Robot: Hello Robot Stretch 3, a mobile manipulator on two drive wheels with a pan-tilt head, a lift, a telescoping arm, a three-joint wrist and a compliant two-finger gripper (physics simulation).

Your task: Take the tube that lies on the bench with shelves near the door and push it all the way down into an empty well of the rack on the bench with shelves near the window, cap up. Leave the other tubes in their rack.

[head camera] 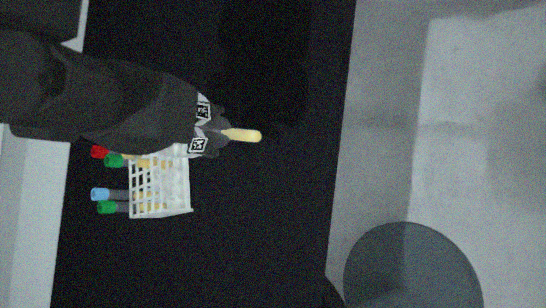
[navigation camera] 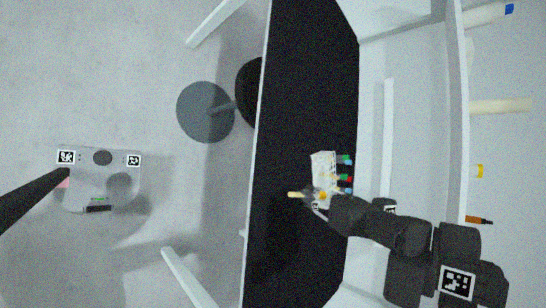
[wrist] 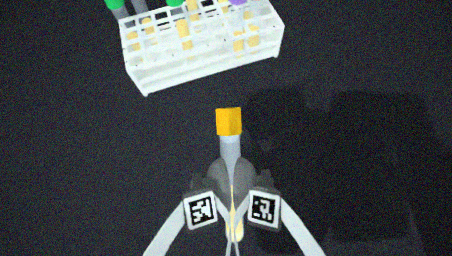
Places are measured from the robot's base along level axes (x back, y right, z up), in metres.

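Pixels of known places: gripper, fingertip midpoint: [head camera: 218, 133] [navigation camera: 305, 194]; robot's base, origin of the base link: [navigation camera: 102, 157].
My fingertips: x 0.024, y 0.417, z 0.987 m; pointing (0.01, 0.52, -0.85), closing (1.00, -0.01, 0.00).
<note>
Ahead of a thing's pixels: the offset from my fingertips to its middle. "*": to the spot under its first point. Level surfaces: height alone.
My gripper [head camera: 218, 133] [navigation camera: 312, 194] [wrist: 231, 175] is shut on the middle of the tube. The tube's yellow lower end @(* dy -0.041, dx -0.001, dz -0.007 m) [head camera: 246, 135] [navigation camera: 294, 194] sticks out of the fingers; its orange cap @(* dy +0.029, dx -0.001, dz +0.040 m) [navigation camera: 323, 195] [wrist: 228, 121] is on the other side and is hidden in the head view. The tube looks roughly parallel to the racked tubes, cap up. The white rack @(dy +0.200, dx -0.031, dz -0.044 m) [head camera: 190, 186] [navigation camera: 322, 162] [wrist: 210, 67] stands beside the gripper, apart from the cap in the wrist view. Racked tubes have red @(* dy +0.223, dx -0.038, dz +0.041 m) [head camera: 99, 151], green @(* dy +0.179, dx -0.116, dz +0.040 m) [head camera: 107, 207] [wrist: 114, 3], blue @(* dy +0.206, dx -0.101, dz +0.040 m) [head camera: 100, 194] and purple [wrist: 238, 1] caps. The gripper and arm hide part of the rack.
The rack stands on the black bench top @(dz -0.073 m) [head camera: 250, 225] [navigation camera: 310, 75]. A round grey stool base @(dy +0.164, dx -0.398, dz -0.972 m) [head camera: 412, 270] [navigation camera: 200, 115] and a dark seat @(dy +0.164, dx -0.398, dz -0.352 m) [navigation camera: 249, 92] are by the bench edge. My wheeled base [navigation camera: 102, 175] is on the floor. A pale shelf @(dz +0.366 m) [navigation camera: 462, 125] runs behind the bench.
</note>
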